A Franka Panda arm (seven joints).
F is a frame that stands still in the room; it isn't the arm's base.
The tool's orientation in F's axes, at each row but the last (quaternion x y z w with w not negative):
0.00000, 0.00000, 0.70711, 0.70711
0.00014, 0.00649, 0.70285, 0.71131
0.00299, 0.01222, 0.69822, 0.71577
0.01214, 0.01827, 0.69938, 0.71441
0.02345, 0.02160, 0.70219, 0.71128
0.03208, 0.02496, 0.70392, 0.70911
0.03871, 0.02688, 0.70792, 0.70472
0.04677, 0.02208, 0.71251, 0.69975
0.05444, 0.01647, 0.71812, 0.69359
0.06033, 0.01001, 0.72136, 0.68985
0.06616, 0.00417, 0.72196, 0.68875
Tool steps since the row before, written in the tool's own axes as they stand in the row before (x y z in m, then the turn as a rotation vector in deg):
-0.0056, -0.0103, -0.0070, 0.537, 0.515, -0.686
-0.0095, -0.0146, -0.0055, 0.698, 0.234, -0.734
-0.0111, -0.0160, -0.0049, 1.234, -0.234, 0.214
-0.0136, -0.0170, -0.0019, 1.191, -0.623, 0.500
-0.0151, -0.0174, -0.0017, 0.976, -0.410, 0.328
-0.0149, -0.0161, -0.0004, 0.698, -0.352, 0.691
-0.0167, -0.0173, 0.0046, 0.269, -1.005, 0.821
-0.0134, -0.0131, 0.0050, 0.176, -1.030, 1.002
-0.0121, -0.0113, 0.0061, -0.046, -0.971, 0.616
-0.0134, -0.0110, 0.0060, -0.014, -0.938, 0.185
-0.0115, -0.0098, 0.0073, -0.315, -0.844, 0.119
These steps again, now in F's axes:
0.0103, -0.0056, -0.0070, -0.515, 0.537, -0.686
0.0144, -0.0097, -0.0055, -0.233, 0.694, -0.738
0.0156, -0.0116, -0.0051, 0.269, 1.230, 0.193
0.0166, -0.0140, -0.0025, 0.669, 1.181, 0.462
0.0171, -0.0153, -0.0028, 0.443, 0.970, 0.303
0.0159, -0.0150, -0.0018, 0.412, 0.688, 0.667
0.0177, -0.0167, 0.0027, 1.076, 0.261, 0.729
0.0137, -0.0133, 0.0032, 1.120, 0.162, 0.903
0.0122, -0.0120, 0.0043, 1.029, -0.042, 0.513
0.0121, -0.0132, 0.0039, 0.952, 0.018, 0.091
0.0110, -0.0116, 0.0053, 0.864, -0.280, 0.008

